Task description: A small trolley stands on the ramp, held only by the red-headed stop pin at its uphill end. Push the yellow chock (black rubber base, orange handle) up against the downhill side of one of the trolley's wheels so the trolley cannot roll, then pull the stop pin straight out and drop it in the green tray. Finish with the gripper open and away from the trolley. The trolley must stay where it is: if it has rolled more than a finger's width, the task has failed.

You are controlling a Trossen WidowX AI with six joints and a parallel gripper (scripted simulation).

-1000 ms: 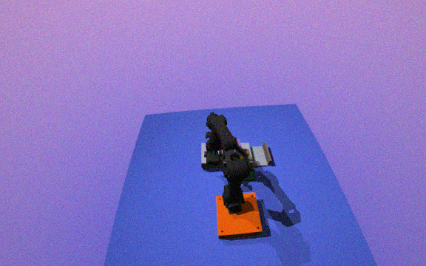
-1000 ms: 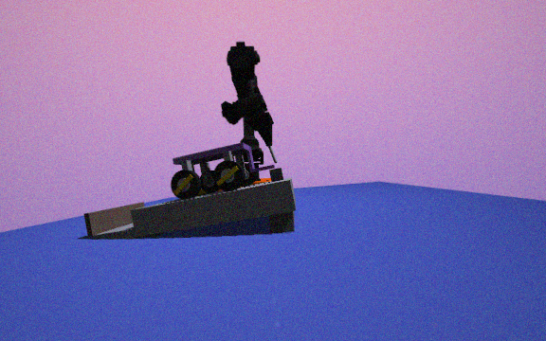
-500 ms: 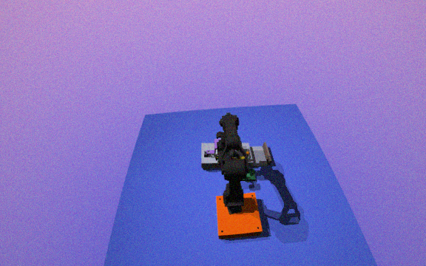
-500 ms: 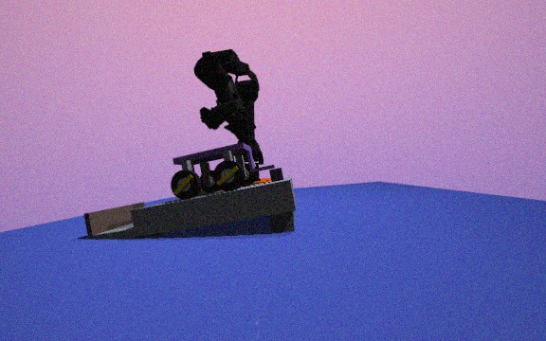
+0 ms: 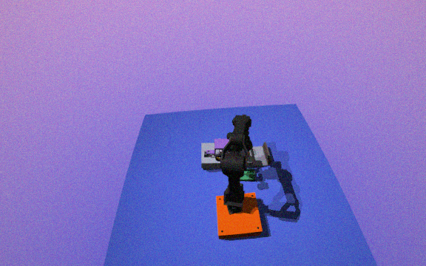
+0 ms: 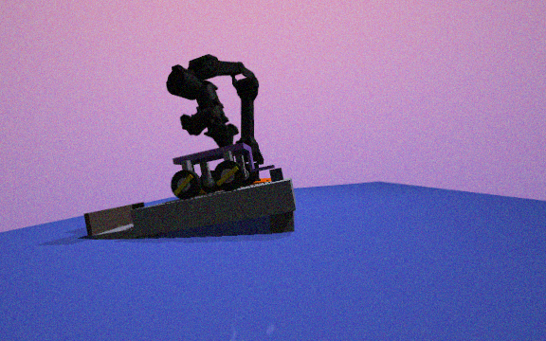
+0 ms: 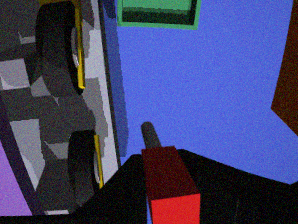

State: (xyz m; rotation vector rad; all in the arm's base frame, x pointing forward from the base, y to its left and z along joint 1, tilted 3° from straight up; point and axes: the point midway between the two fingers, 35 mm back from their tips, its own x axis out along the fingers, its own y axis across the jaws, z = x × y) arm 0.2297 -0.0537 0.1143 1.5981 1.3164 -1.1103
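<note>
Now: gripper tip 160 mm above the green tray, 80 mm to the left of it and 40 mm past it. The rest, counted from my gripper tip: trolley: 100 mm ahead, 40 mm below, 10 mm to the right; then yellow chock: 90 mm to the right, 70 mm below, 30 mm ahead; then red-headed stop pin: right at my gripper tip.
</note>
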